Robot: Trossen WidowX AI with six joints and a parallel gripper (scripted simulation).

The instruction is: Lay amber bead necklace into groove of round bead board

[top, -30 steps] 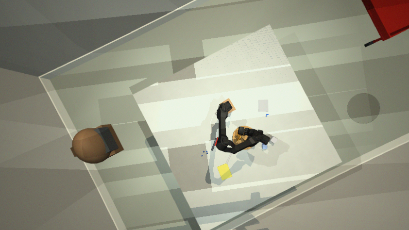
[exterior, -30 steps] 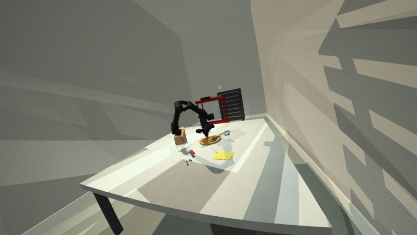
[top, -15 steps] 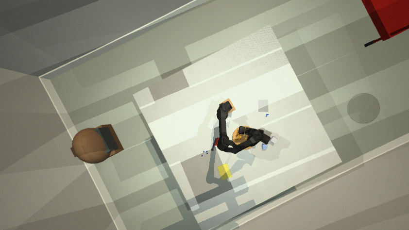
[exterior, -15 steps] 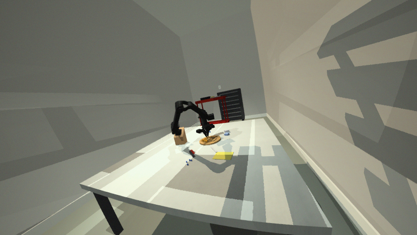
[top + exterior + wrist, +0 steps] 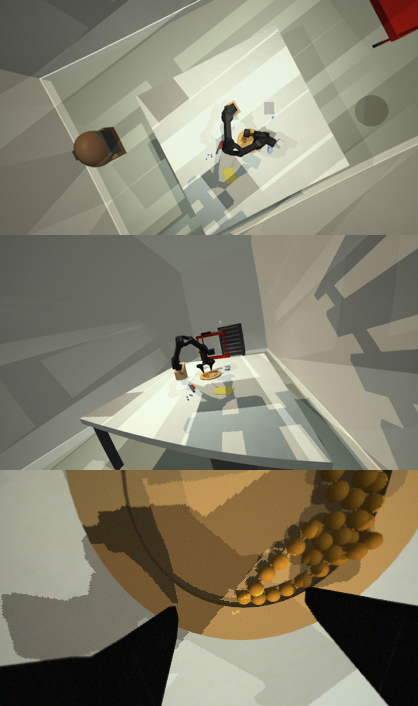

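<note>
The round bead board is 50 mm to the right of my gripper tip, 40 mm ahead of it and 20 mm below it. From my gripper tip the other things lie so: grey square: 230 mm to the left, 110 mm behind, 20 mm below; light blue cube: 190 mm ahead, 50 mm to the left, 10 mm below; white cube: 180 mm ahead, 140 mm to the left, 10 mm below.
</note>
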